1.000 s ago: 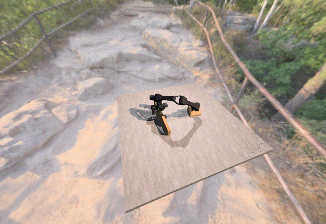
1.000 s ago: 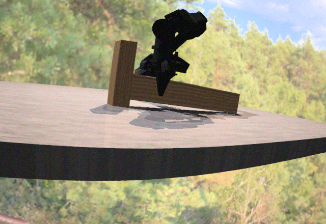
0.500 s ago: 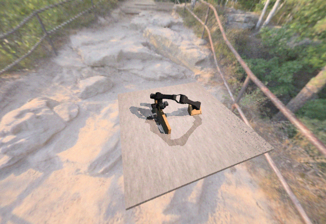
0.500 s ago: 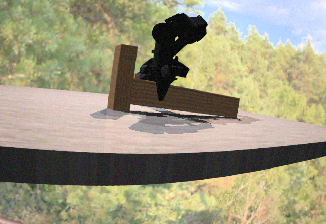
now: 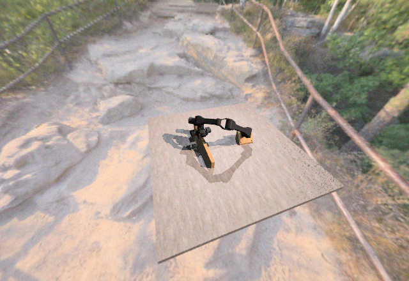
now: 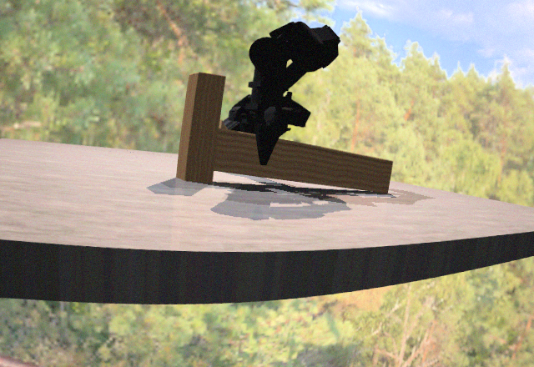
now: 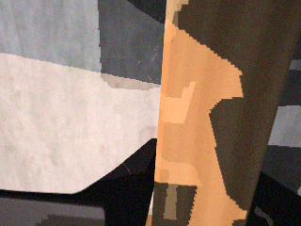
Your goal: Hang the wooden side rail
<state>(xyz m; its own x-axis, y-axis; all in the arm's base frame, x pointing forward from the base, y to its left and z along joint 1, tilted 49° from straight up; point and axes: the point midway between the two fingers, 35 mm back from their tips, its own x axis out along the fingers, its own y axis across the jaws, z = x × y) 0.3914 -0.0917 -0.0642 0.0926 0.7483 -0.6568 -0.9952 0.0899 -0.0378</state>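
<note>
Right now the headboard post is 12 cm to the right of my gripper tip and 4 cm above it.
</note>
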